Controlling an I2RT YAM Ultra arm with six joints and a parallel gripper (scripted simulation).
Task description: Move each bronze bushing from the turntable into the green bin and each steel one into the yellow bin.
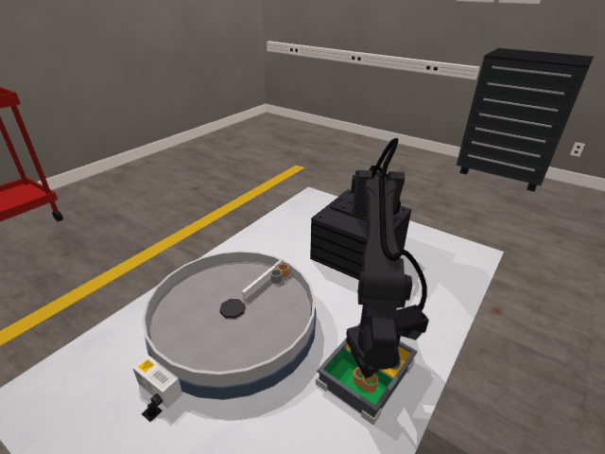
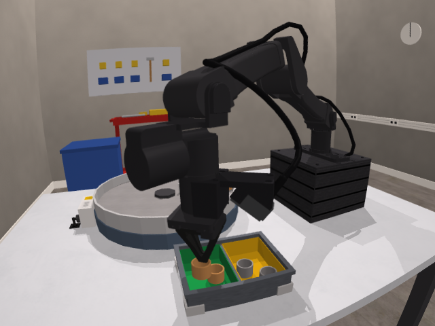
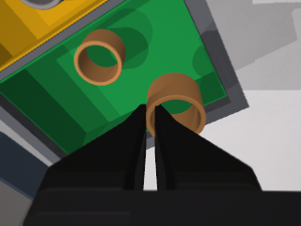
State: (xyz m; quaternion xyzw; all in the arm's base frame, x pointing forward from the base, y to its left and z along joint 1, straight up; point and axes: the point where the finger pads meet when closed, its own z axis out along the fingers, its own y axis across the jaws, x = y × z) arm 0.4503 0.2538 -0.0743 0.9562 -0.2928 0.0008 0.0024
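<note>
The green bin lies 1 cm behind my hand, 2 cm to the right of it and 7 cm below it. From my hand the other things lie so: dark grey tray 5 cm behind, 2 cm to the right, 6 cm below; then turntable 1 cm ahead, 37 cm to the right, 3 cm below; then yellow bin 10 cm behind, 2 cm to the right, 7 cm below.
</note>
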